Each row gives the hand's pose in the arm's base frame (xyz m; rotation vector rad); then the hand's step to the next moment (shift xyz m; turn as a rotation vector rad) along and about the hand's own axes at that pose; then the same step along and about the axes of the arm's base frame.
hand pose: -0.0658 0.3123 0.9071 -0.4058 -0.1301 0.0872
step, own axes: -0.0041 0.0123 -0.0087 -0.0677 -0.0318 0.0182
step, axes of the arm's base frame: -0.0035 0.0074 -0.0133 -0.0676 -0.0295 0.0219
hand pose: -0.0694 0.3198 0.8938 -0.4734 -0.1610 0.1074
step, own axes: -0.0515 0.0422 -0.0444 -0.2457 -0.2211 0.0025
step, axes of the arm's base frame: -0.0454 0.0104 -0.0651 -0.2272 -0.2289 0.0725
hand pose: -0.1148 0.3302 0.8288 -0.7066 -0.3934 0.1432
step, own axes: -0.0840 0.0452 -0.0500 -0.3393 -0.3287 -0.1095
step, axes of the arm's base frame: -0.0570 -0.0178 -0.0897 -0.2688 -0.4019 0.0374
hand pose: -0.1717 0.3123 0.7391 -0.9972 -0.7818 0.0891
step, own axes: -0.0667 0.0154 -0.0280 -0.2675 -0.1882 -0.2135
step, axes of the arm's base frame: -0.0269 -0.0386 -0.0570 -0.1129 -0.3684 -0.0640
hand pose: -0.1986 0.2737 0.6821 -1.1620 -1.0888 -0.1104
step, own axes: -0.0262 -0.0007 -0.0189 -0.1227 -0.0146 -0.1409
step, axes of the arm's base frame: -0.0021 -0.0265 -0.0184 0.0168 -0.1699 -0.0772
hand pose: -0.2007 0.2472 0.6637 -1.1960 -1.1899 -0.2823
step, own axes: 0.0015 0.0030 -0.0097 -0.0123 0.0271 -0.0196
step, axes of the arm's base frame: 0.0082 -0.0062 0.0006 0.0252 -0.0098 -0.0232
